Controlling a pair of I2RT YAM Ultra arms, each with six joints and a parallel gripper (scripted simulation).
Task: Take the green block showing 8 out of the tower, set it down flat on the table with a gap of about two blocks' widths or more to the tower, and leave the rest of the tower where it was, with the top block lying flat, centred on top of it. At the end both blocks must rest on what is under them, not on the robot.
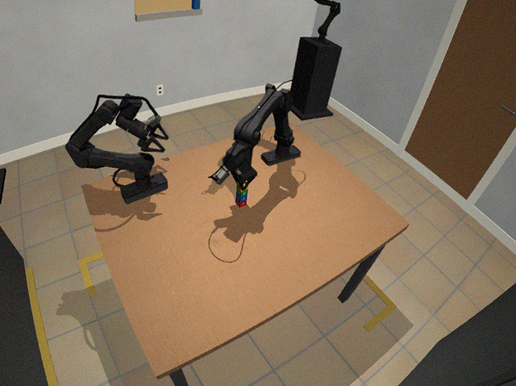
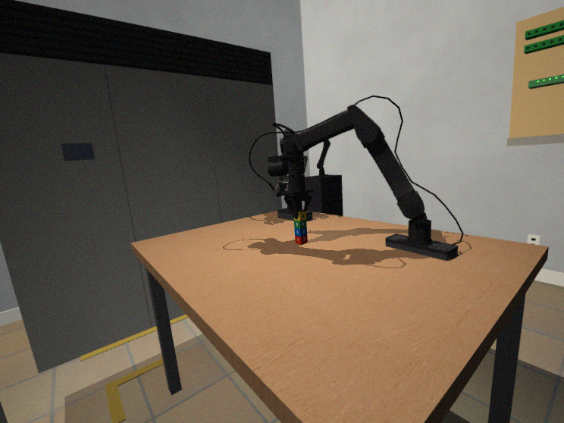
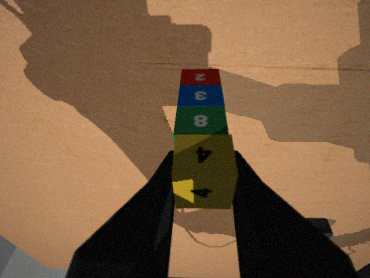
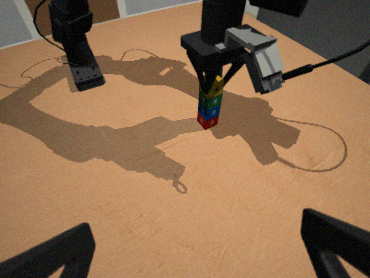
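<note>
The green block showing 8 is 30 mm below my left hand and 10 mm to the left of it. The rest, counted from my left hand: yellow block showing 4: right at my left hand.
My right gripper is now 260 mm to the right of the green block showing 8, 180 mm above it and 170 mm short of it. From my right hand the other things lie so: yellow block showing 4: 260 mm to the left, 170 mm ahead, 150 mm below.
</note>
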